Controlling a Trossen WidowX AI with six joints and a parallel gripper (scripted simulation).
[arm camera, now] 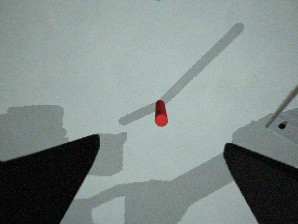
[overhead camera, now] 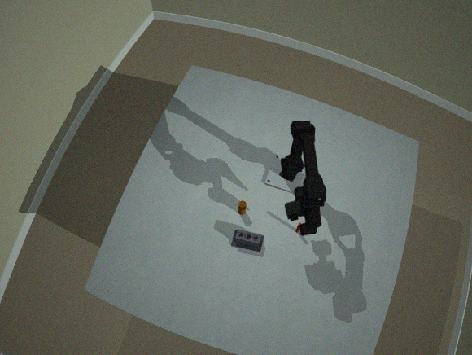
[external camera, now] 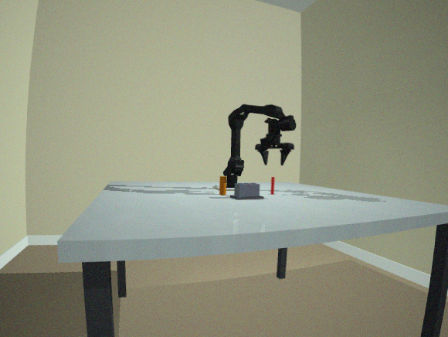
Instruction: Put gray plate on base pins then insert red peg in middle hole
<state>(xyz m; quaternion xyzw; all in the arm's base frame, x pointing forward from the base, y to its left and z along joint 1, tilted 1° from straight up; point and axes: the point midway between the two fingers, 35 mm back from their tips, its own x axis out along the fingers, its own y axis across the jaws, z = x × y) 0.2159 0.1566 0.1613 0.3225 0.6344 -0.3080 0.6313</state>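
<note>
My gripper tip is now 10 cm above the red peg. Also, from my gripper tip: orange cylinder (4 cm ahead, 24 cm to the right, 10 cm below); dark flat base (14 cm ahead, 15 cm to the right, 13 cm below); gray plate (14 cm ahead, 15 cm to the right, 9 cm below).
</note>
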